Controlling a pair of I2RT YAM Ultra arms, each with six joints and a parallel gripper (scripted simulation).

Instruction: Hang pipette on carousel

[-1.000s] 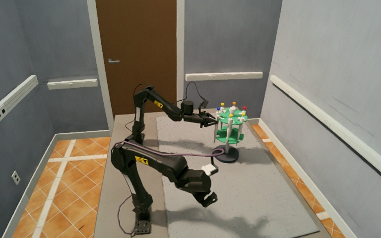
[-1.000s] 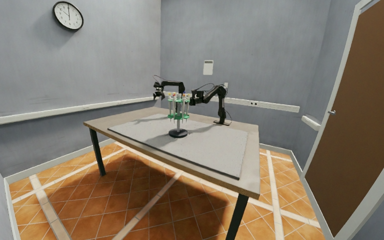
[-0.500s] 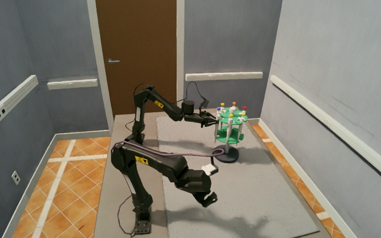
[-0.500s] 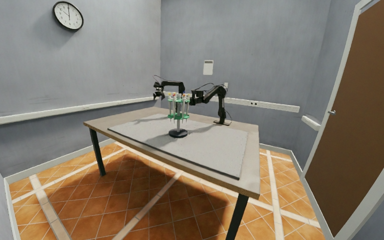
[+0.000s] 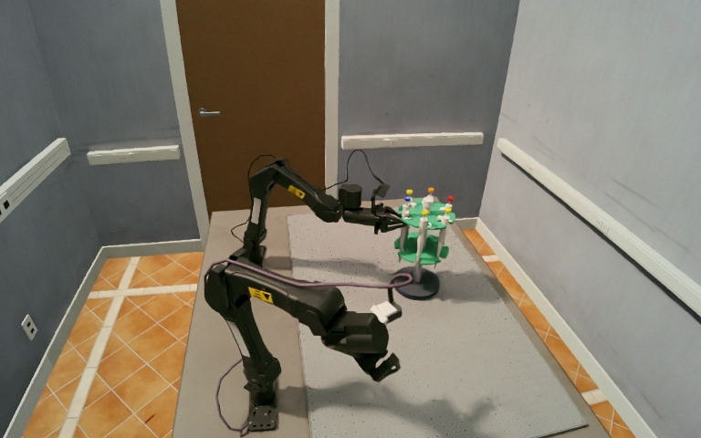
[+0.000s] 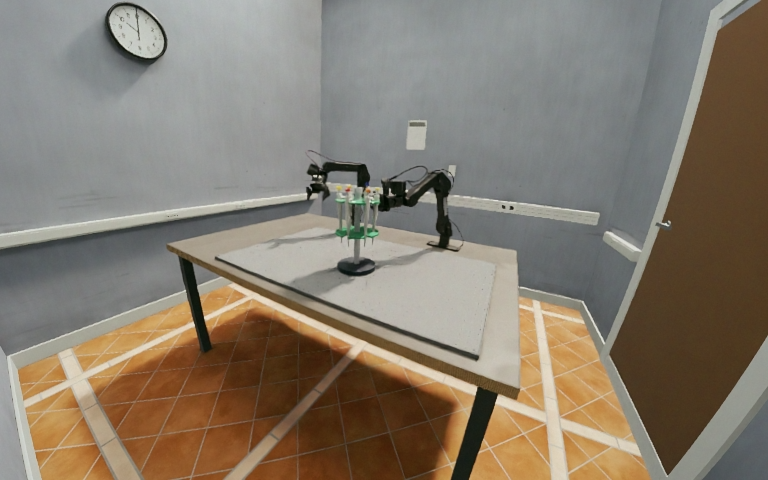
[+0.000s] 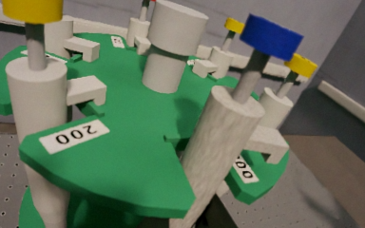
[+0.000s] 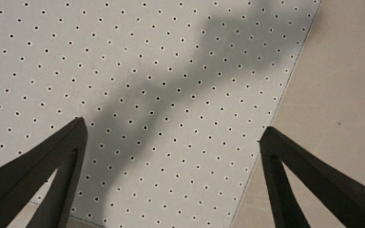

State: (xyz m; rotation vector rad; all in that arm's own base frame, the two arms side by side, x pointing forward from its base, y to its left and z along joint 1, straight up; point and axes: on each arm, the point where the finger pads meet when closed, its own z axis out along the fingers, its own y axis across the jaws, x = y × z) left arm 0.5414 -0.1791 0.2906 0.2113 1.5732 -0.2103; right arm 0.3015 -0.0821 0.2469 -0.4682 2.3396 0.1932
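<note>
Now: the pipette 1 cm to the right of my left hand and 3 cm below it.
</note>
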